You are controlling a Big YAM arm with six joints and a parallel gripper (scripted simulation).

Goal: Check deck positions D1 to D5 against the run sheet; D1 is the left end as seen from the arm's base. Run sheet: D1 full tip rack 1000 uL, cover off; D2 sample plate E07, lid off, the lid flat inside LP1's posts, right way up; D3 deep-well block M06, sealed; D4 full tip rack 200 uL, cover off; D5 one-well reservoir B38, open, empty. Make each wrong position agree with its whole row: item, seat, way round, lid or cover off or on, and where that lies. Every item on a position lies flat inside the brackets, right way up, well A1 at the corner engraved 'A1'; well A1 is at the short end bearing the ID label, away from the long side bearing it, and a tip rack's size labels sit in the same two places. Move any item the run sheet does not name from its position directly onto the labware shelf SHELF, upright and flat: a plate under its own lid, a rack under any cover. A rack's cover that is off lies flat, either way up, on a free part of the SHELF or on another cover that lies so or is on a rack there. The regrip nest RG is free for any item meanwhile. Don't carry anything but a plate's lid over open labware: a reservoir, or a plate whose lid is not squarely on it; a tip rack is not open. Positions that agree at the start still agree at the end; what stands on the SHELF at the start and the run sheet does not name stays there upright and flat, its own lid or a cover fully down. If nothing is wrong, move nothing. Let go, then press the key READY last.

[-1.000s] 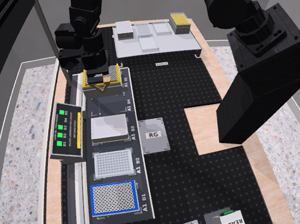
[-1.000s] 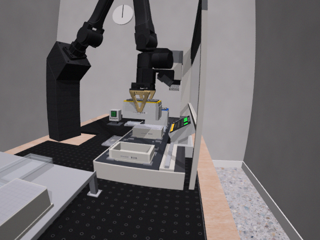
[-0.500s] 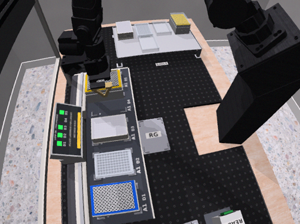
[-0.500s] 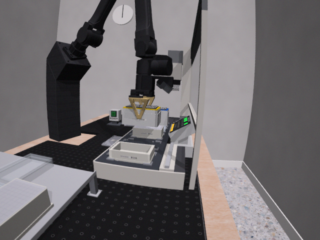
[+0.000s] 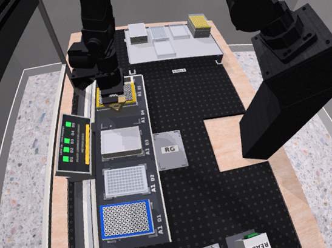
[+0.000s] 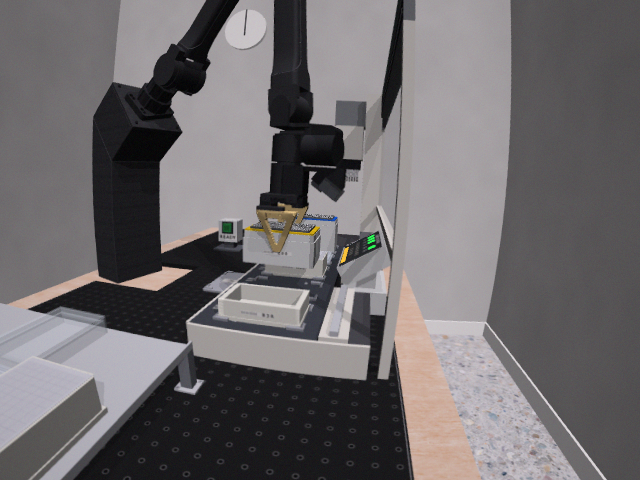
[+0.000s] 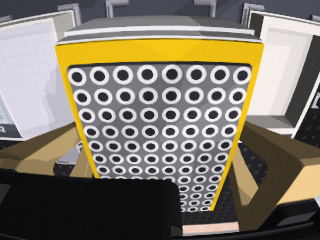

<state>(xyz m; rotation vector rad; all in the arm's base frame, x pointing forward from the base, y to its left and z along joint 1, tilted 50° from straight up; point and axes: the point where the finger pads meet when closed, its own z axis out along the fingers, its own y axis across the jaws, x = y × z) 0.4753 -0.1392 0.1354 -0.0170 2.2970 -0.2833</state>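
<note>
My hand is 120 mm to the left of the one-well reservoir, 80 mm above it and 10 mm past it. Also, from my hand: regrip nest (160 mm to the left, 140 mm below, 140 mm behind); clear well plate (240 mm to the left, 80 mm below, 30 mm ahead); yellow-rimmed tip rack (10 mm behind, 10 mm above).
</note>
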